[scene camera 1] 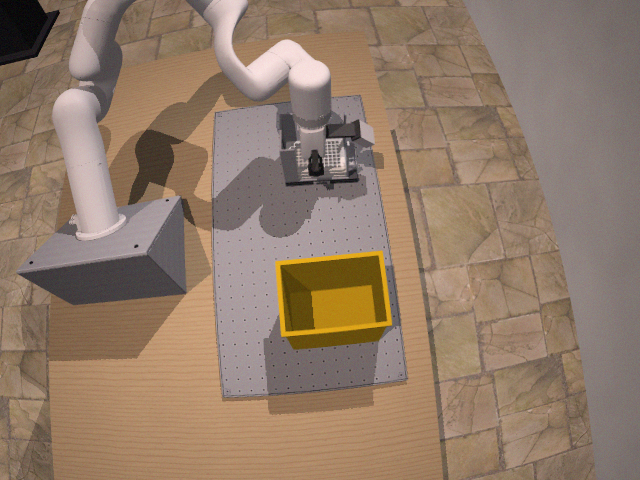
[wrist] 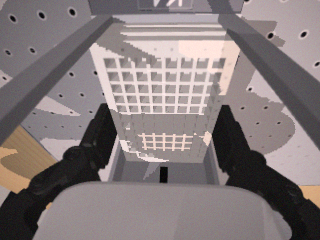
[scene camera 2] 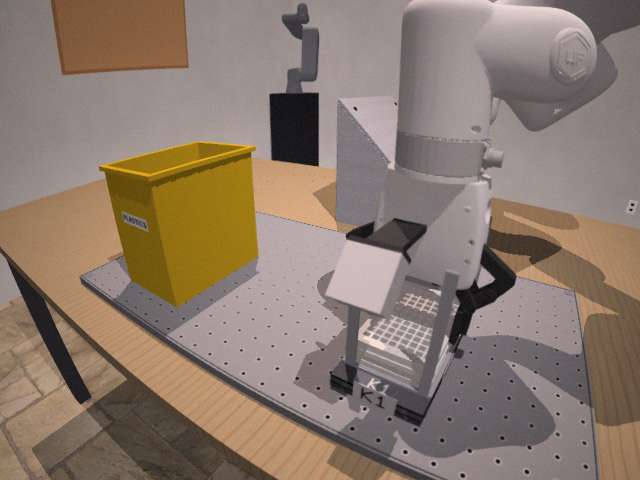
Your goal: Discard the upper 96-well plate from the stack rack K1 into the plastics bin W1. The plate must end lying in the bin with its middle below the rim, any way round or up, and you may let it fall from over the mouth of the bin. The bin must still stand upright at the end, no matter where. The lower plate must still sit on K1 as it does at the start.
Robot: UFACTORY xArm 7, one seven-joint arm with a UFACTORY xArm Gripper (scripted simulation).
A yellow plastics bin W1 shows in scene camera 1 and in scene camera 2; in the wrist view it is out of frame. One and the same spot on the yellow plastics bin W1: [scene camera 2: 183, 229] is [scene camera 1: 358, 271].
